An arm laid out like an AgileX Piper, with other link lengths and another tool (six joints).
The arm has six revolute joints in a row. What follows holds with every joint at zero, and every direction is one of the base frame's. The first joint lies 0.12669 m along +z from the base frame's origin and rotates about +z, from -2.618 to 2.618 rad. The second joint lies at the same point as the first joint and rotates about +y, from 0 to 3.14 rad. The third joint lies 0.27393 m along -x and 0.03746 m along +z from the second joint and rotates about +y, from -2.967 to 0 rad. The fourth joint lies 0.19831 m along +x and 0.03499 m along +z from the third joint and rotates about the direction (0.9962, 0, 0.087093), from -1.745 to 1.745 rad. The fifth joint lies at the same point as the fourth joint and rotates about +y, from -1.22 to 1.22 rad. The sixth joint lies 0.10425 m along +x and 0.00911 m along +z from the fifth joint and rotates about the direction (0.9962, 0, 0.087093), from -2.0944 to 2.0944 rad. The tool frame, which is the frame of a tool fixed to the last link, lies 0.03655 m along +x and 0.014 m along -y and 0.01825 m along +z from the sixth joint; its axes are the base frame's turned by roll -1.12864, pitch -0.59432 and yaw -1.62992 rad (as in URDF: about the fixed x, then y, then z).
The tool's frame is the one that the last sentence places.
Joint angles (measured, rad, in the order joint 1, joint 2, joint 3, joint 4, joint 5, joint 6), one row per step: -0.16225 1.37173 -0.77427 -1.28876 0.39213 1.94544; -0.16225 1.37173 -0.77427 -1.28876 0.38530 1.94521; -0.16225 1.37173 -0.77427 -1.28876 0.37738 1.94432; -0.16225 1.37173 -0.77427 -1.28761 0.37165 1.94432; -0.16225 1.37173 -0.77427 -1.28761 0.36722 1.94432; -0.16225 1.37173 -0.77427 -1.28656 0.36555 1.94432; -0.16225 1.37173 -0.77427 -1.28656 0.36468 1.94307; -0.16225 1.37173 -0.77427 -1.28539 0.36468 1.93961; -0.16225 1.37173 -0.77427 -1.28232 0.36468 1.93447; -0.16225 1.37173 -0.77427 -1.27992 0.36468 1.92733; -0.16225 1.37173 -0.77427 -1.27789 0.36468 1.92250; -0.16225 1.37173 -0.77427 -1.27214 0.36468 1.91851; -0.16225 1.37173 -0.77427 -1.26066 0.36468 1.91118; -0.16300 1.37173 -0.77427 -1.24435 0.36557 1.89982; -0.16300 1.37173 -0.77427 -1.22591 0.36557 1.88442; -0.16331 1.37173 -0.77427 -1.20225 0.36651 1.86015; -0.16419 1.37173 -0.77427 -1.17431 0.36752 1.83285; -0.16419 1.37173 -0.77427 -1.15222 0.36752 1.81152; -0.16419 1.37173 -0.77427 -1.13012 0.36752 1.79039
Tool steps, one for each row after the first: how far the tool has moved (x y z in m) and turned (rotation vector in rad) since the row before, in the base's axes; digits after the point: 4 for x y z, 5 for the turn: 0.0007 0.0007 0.0000 0.00270 -0.00228 0.00585; 0.0008 0.0008 0.0000 0.00269 -0.00235 0.00712; 0.0005 0.0006 -0.0001 0.00338 -0.00217 0.00424; 0.0004 0.0005 0.0000 0.00185 -0.00156 0.00371; 0.0001 0.0002 -0.0001 0.00160 -0.00074 0.00089; 0.0001 0.0001 0.0000 -0.00051 0.00027 0.00141; 0.0000 0.0000 0.0000 -0.00142 0.00143 0.00131; 0.0000 0.0001 -0.0001 -0.00096 0.00194 0.00130; 0.0000 0.0000 0.0000 -0.00293 0.00295 0.00272; 0.0000 0.0000 0.0000 -0.00163 0.00194 0.00164; -0.0001 0.0001 -0.0003 0.00216 0.00103 -0.00063; -0.0003 0.0002 -0.0006 0.00477 0.00175 -0.00158; -0.0005 0.0000 -0.0008 0.00578 0.00324 -0.00316; -0.0004 0.0003 -0.0008 0.00521 0.00441 -0.00040; -0.0005 0.0003 -0.0010 0.00327 0.00804 0.00108; -0.0007 0.0003 -0.0012 0.00497 0.00877 0.00029; -0.0004 0.0005 -0.0009 0.00449 0.00639 0.00158; -0.0004 0.0005 -0.0009 0.00470 0.00622 0.00160
